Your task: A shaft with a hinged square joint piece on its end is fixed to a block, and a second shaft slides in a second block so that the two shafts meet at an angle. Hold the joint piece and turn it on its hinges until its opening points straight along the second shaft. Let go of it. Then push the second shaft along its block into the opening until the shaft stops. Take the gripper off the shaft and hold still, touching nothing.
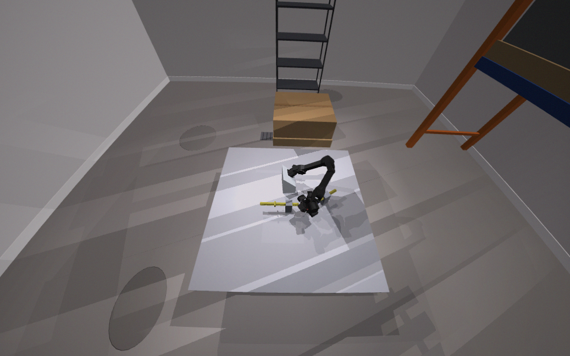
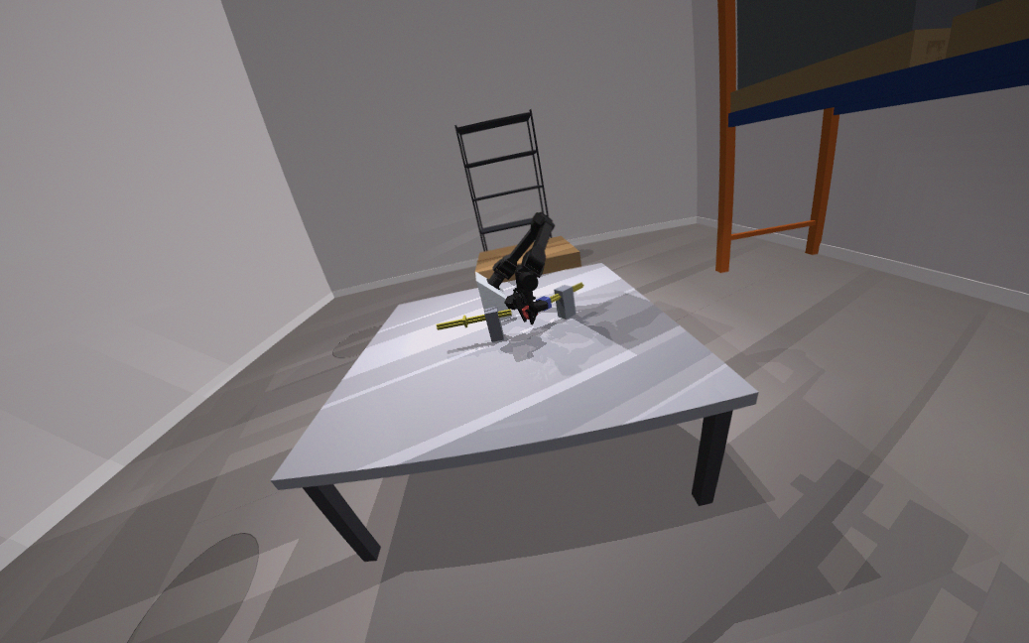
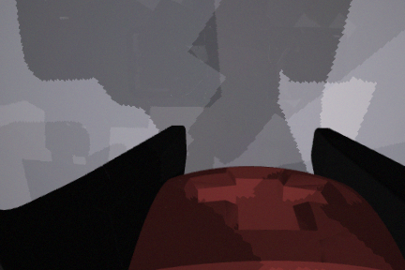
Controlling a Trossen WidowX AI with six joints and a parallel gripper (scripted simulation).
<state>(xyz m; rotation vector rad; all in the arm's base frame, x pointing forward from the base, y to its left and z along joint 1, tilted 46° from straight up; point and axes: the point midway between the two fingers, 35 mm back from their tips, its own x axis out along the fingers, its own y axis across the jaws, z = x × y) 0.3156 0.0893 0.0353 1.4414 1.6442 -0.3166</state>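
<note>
The red joint piece is 10 mm behind my gripper tip, 20 mm to the left of it and 40 mm above it.
</note>
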